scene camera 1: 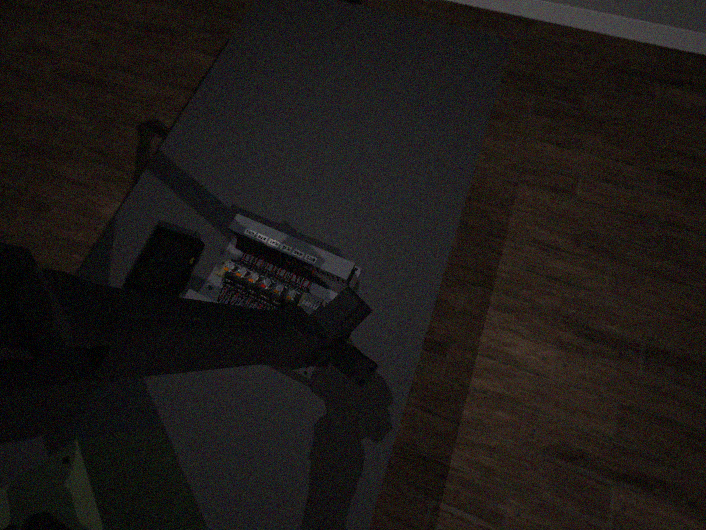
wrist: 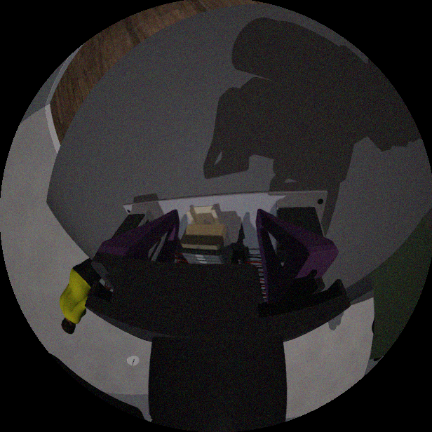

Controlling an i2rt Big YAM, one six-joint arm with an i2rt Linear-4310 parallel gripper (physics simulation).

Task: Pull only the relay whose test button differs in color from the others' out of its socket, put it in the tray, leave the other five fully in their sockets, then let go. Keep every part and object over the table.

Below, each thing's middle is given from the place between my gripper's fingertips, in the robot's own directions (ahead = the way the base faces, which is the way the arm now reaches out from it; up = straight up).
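My hand's 16 cm to the right of the panel [scene camera 1: 236,248] now, and it's 3 cm short of the panel and 3 cm above it.
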